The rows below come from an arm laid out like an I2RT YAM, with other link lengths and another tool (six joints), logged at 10 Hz.
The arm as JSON. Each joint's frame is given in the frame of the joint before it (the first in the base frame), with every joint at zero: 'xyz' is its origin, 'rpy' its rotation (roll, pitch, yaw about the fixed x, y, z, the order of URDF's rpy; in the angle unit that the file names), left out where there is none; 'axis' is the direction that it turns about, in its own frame. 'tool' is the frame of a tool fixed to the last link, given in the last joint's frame.
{
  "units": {
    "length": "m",
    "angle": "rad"
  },
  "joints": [
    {
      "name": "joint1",
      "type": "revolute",
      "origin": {
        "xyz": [
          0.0,
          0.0,
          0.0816
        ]
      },
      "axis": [
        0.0,
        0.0,
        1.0
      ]
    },
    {
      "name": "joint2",
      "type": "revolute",
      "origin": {
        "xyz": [
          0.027,
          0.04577,
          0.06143
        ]
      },
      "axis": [
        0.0,
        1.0,
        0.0
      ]
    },
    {
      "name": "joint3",
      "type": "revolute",
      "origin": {
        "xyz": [
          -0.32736,
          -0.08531,
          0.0
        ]
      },
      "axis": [
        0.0,
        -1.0,
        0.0
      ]
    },
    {
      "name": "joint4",
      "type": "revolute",
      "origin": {
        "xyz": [
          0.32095,
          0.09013,
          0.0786
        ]
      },
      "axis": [
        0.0,
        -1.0,
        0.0
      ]
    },
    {
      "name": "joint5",
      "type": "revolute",
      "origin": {
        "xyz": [
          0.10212,
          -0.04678,
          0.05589
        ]
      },
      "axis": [
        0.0,
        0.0,
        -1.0
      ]
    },
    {
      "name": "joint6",
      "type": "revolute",
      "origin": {
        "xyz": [
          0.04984,
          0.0,
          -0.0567
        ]
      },
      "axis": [
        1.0,
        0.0,
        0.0
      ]
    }
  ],
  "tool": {
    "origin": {
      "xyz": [
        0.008,
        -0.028,
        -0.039
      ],
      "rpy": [
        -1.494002,
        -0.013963,
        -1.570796
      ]
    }
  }
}
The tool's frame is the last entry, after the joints.
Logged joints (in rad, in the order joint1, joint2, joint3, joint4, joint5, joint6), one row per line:
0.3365, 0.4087, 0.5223, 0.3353, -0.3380, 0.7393
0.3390, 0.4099, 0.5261, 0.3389, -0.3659, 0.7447
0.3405, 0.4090, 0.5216, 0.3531, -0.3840, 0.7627
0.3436, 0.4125, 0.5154, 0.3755, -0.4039, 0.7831
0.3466, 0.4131, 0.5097, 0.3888, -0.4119, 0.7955
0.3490, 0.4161, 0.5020, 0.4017, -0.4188, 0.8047
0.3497, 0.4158, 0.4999, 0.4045, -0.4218, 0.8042
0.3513, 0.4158, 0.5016, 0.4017, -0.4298, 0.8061
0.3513, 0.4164, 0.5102, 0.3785, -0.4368, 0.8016
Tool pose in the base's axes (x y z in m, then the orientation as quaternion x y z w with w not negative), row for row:
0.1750, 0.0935, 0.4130, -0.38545, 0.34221, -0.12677, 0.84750
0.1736, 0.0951, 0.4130, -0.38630, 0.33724, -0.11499, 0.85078
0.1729, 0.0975, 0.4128, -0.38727, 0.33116, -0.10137, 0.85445
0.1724, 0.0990, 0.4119, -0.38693, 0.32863, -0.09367, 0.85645
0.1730, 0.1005, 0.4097, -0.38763, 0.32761, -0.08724, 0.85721
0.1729, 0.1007, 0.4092, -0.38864, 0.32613, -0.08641, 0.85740
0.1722, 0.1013, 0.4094, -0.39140, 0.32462, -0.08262, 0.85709
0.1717, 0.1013, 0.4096, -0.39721, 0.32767, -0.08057, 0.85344
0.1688, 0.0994, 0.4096, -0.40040, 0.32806, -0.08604, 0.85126
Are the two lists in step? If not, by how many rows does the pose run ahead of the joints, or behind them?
The pose runs 1 row ahead of the joints: the pose in row i belongs to the joints in row i + 1.
